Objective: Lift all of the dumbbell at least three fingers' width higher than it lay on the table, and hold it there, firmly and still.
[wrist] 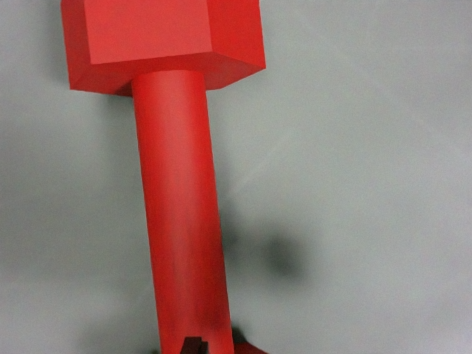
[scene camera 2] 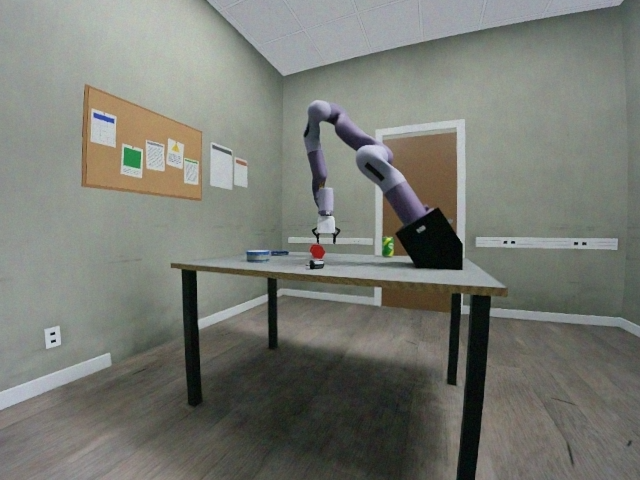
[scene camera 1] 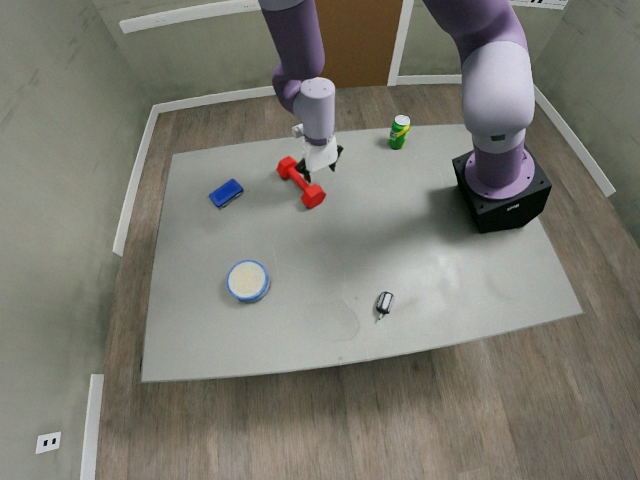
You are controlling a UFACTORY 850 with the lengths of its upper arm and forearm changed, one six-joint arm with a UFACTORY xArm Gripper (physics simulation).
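The red dumbbell (scene camera 1: 298,179) (scene camera 2: 317,251) (wrist: 180,200) lies on its side on the grey table (scene camera 1: 310,258). One end faces scene camera 2 and hides its handle there. In the wrist view the handle runs nearly straight up and down, with one hexagonal head at the top. My gripper (scene camera 1: 321,173) (scene camera 2: 326,241) is open, pointing down, with its fingers apart and nothing between them. Its fingertips are a little above the height of the dumbbell's head in scene camera 2. A small dark gripper part shows over the handle at the wrist view's bottom edge.
A blue case (scene camera 1: 225,193) lies left of the dumbbell. A green can (scene camera 1: 399,132) (scene camera 2: 387,246) stands at the back. A round blue-rimmed tin (scene camera 1: 248,280) (scene camera 2: 257,255) and a small black-and-white item (scene camera 1: 384,303) (scene camera 2: 315,264) are nearer the front. The black arm base (scene camera 1: 506,206) is at the right.
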